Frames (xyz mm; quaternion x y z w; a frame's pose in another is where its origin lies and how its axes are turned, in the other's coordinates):
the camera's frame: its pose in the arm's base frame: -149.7 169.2 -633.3 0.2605 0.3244 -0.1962 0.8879
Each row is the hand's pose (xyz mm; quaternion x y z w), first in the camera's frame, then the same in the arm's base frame.
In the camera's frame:
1: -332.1 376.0 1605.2 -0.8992 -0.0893 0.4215 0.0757
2: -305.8 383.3 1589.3 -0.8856 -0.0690 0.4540 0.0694
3: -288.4 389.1 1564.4 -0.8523 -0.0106 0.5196 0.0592
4: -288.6 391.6 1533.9 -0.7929 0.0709 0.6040 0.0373
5: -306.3 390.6 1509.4 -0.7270 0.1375 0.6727 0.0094
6: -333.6 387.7 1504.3 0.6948 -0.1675 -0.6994 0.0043
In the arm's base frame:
1: 568.9 -422.1 767.5 -0.6595 0.0119 0.6279 0.4131
2: 583.9 -411.7 741.7 -0.6345 0.0167 0.6588 0.4038
3: 587.5 -395.6 715.6 -0.5749 0.0417 0.7235 0.3800
4: 574.2 -375.6 696.6 -0.4845 0.0733 0.8047 0.3352
5: 549.4 -358.8 692.3 -0.3979 0.0925 0.8671 0.2851
6: 526.1 -353.1 706.5 -0.3583 0.1015 0.8909 0.2601

